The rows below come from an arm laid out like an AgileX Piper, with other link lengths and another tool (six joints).
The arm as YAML. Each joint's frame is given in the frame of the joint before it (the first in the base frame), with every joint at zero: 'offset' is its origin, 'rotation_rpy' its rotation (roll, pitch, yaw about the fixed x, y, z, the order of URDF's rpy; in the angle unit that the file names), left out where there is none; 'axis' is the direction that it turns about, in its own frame. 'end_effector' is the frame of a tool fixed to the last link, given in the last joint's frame.
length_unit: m
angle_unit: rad
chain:
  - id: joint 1
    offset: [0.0, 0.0, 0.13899]
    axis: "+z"
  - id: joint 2
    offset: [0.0, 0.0, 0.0]
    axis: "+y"
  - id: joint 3
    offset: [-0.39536, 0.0, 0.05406]
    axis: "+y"
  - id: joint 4
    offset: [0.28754, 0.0, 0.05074]
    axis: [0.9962, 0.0, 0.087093]
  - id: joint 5
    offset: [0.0, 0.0, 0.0]
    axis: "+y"
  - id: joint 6
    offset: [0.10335, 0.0, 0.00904]
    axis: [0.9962, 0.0, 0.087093]
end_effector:
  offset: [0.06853, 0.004, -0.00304]
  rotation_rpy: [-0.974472, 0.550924, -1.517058]
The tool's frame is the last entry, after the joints.
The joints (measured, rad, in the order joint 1, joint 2, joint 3, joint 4, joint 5, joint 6), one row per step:
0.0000 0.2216 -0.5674 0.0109 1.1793 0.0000
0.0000 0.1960 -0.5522 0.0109 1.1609 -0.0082
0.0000 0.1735 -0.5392 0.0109 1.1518 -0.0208
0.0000 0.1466 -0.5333 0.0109 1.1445 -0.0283
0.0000 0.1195 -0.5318 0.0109 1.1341 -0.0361
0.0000 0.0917 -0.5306 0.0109 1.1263 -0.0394
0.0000 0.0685 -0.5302 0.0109 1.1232 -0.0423
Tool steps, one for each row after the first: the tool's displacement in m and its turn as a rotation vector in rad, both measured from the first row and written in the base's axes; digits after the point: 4 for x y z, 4 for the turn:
-0.0015 -0.0001 -0.0035 -0.0060 -0.0289 0.0053
-0.0036 -0.0002 -0.0074 -0.0155 -0.0476 0.0135
-0.0067 -0.0003 -0.0088 -0.0213 -0.0760 0.0181
-0.0096 -0.0004 -0.0083 -0.0276 -0.1120 0.0226
-0.0130 -0.0004 -0.0080 -0.0306 -0.1465 0.0241
-0.0162 -0.0004 -0.0081 -0.0332 -0.1724 0.0254

